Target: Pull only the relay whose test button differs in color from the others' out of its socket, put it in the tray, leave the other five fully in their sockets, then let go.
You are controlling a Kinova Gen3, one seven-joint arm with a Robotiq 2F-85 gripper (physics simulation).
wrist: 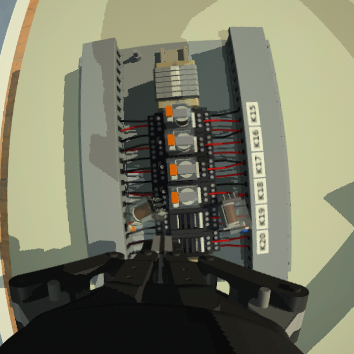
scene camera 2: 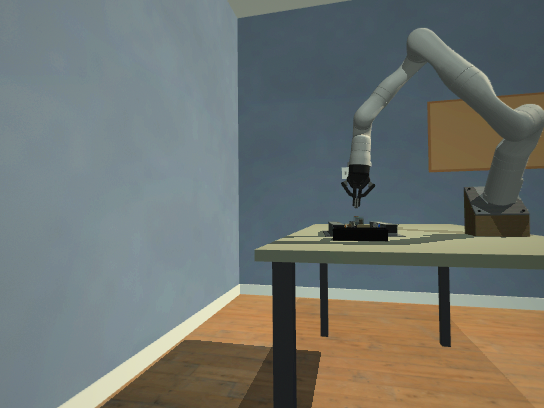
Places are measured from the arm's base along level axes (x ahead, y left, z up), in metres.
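Pixels of known places: gripper, between the fingertips: (wrist: 161,247) (scene camera 2: 356,208); arm's base, origin of its link: (scene camera 2: 498,197).
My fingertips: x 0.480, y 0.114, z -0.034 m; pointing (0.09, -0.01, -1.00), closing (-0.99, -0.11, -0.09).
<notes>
For each thing: its top centre in the pictures, then the offset to it from my fingertips. "spot": a spot on its surface instead.
- K15, centre of its top: (wrist: 177,109) dx +0.007, dy -0.118, dz -0.031 m
- K16, centre of its top: (wrist: 179,138) dx +0.001, dy -0.091, dz -0.031 m
- K17, centre of its top: (wrist: 181,168) dx -0.005, dy -0.064, dz -0.031 m
- K18, centre of its top: (wrist: 183,197) dx -0.011, dy -0.038, dz -0.031 m
- K20 socket, a spot on its surface: (wrist: 191,243) spot: dx -0.027, dy +0.014, dz -0.069 m
- blue-button relay, centre of its top: (wrist: 235,216) dx -0.066, dy -0.026, dz -0.049 m
- orange-button relay, centre of its top: (wrist: 141,215) dx +0.028, dy -0.012, dz -0.050 m
- black box, centre of its top: (scene camera 2: 359,228) dx -0.026, dy +0.171, dz -0.066 m
In the wrist view, four relays with orange buttons, at K15 (wrist: 182,115), K16 (wrist: 185,142), K17 (wrist: 186,170) and K18 (wrist: 188,196), sit in their sockets. The K19 socket (wrist: 189,220) and K20 socket (wrist: 191,243) hold no relay. The blue-button relay (wrist: 231,212) lies tipped on the right wiring beside K19. An orange-button relay (wrist: 142,211) lies tipped on the left wiring. My gripper (wrist: 161,247) (scene camera 2: 356,205) is shut and empty, above the sockets. A black box (scene camera 2: 360,233), perhaps the tray, shows in the scene view; its inside is hidden.
Grey wire ducts (wrist: 100,150) (wrist: 275,150) flank the relay row, the right one with labels K15 to K20. Grey terminal blocks (wrist: 176,80) sit beyond K15. Red and black wires run to the sockets. The table (scene camera 2: 425,255) carries the panel and the arm's base (scene camera 2: 500,225).
</notes>
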